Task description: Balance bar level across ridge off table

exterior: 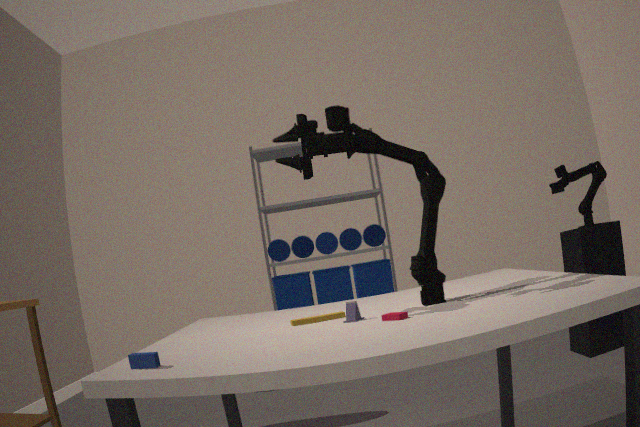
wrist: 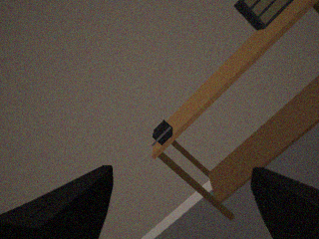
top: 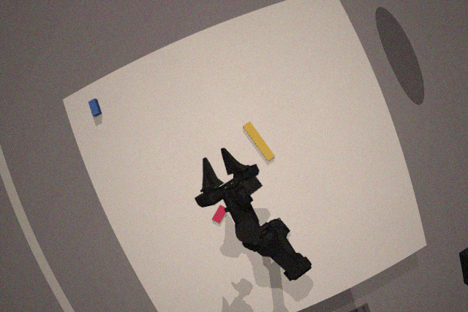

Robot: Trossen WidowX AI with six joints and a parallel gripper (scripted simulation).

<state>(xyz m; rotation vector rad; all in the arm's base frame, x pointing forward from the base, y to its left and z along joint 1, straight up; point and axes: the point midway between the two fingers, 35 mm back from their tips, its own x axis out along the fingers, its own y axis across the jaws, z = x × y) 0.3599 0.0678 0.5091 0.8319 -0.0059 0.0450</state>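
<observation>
Now: the yellow bar 500 mm below my gripper tip, 140 mm to the right of it and 40 mm behind it. Round my gripper tip: blue block 490 mm below, 430 mm to the left, 350 mm ahead; then red block 500 mm below, 250 mm behind, 110 mm to the left.
</observation>
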